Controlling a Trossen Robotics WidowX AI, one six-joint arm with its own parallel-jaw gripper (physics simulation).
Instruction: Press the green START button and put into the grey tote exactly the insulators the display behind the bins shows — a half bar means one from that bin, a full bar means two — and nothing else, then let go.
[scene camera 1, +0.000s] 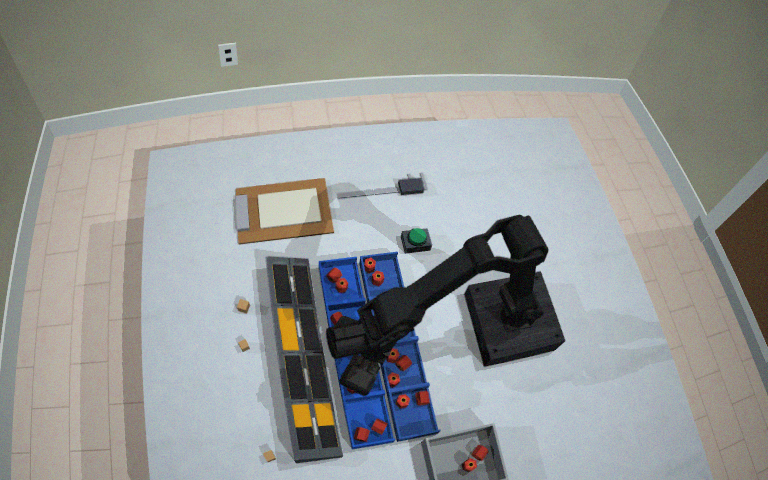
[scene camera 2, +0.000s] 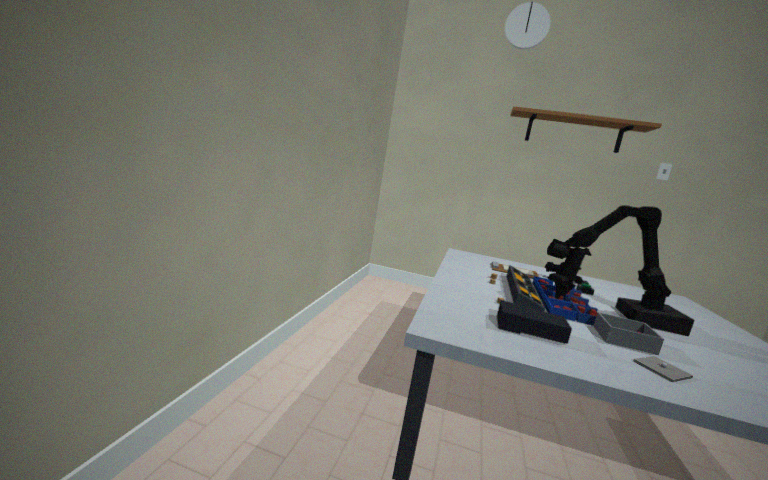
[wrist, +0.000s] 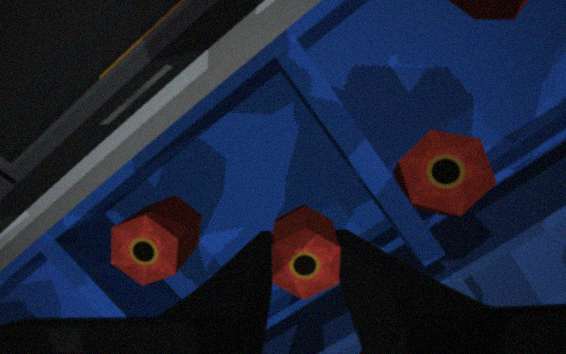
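Note:
My gripper (scene camera 1: 360, 376) (scene camera 2: 563, 288) (wrist: 303, 241) is down inside the third bin from the back in the left column of blue bins (scene camera 1: 368, 410). It is shut on a red hexagonal insulator (wrist: 304, 260) that stands upright on the bin floor. Another insulator (wrist: 144, 249) stands to its left in the same bin. A third insulator (wrist: 437, 172) is in the neighbouring bin. The display (scene camera 1: 295, 381) shows a half yellow bar (scene camera 1: 287, 329) in its second row and a full bar (scene camera 1: 313, 415) in its fourth row. The green START button (scene camera 1: 417, 236) sits behind the bins. The grey tote (scene camera 1: 430, 457) holds two insulators (scene camera 1: 479, 451) (scene camera 1: 470, 464).
A wooden board with a pale sheet (scene camera 1: 284, 210) lies at the back left. A dark tool with a grey bar (scene camera 1: 411, 186) lies behind the button. Small tan cubes (scene camera 1: 242, 305) (scene camera 1: 243, 344) (scene camera 1: 269, 455) lie left of the display. The arm's base (scene camera 1: 513, 324) stands right of the bins.

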